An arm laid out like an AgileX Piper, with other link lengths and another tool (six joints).
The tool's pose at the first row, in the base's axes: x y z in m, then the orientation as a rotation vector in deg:
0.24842, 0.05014, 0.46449, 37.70, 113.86, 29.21
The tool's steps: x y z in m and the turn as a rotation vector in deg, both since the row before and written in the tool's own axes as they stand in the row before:
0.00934, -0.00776, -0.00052, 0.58, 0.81, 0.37
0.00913, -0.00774, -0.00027, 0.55, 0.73, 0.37
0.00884, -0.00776, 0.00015, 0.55, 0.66, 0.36
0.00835, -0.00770, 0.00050, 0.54, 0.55, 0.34
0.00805, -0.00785, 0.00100, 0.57, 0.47, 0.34
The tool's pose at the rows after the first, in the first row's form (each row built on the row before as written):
0.24231, 0.05006, 0.45399, 38.33, 114.75, 29.21
0.23632, 0.04994, 0.44362, 38.95, 115.55, 29.21
0.23064, 0.04972, 0.43332, 39.57, 116.29, 29.17
0.22533, 0.04931, 0.42327, 40.18, 116.92, 29.08
0.22040, 0.04869, 0.41313, 40.82, 117.49, 28.92

